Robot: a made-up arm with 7 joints.
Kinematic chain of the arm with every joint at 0, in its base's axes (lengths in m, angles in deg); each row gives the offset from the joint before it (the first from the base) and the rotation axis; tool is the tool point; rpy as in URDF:
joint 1: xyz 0 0 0.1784 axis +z
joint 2: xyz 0 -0.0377 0.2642 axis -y
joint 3: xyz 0 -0.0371 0.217 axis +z
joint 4: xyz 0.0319 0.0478 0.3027 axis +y
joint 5: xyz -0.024 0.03 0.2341 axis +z
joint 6: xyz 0 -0.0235 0.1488 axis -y
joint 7: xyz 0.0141 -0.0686 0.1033 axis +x
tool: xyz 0 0 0 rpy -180 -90 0
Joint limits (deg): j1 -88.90..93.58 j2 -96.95..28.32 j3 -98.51..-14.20 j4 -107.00..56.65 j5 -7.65..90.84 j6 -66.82..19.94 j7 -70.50..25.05
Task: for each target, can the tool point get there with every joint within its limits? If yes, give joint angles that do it. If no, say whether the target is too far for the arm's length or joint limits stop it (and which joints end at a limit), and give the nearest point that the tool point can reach.
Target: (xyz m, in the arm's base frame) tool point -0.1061 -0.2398 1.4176
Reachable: yes | joints 32.66 16.27 -42.64 4.55 7.85 -12.16 11.68
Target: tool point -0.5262 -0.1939 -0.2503
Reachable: no: joint limits stop it (at a limit: joint 1, joint 2, joint 4, joint 6) | nearest point -0.3153 -0.6097 -0.0025 | short by 0.528 m
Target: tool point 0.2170 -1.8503 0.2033
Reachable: no: too far | nearest point 0.1186 -1.0114 0.3118 | short by 0.852 m
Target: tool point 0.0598 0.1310 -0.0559
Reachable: no: joint limits stop it (at a limit: joint 2, joint 3, joint 4, joint 5, joint 6) | nearest point 0.2125 0.4654 0.1543 | short by 0.423 m
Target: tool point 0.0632 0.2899 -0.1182
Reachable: no: joint limits stop it (at a limit: joint 2, joint 3, joint 4, joint 6) | nearest point 0.1279 0.5865 -0.0808 | short by 0.306 m
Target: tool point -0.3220 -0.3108 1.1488
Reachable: yes | joints 79.03 13.12 -60.05 -61.02 30.96 11.53 -59.83
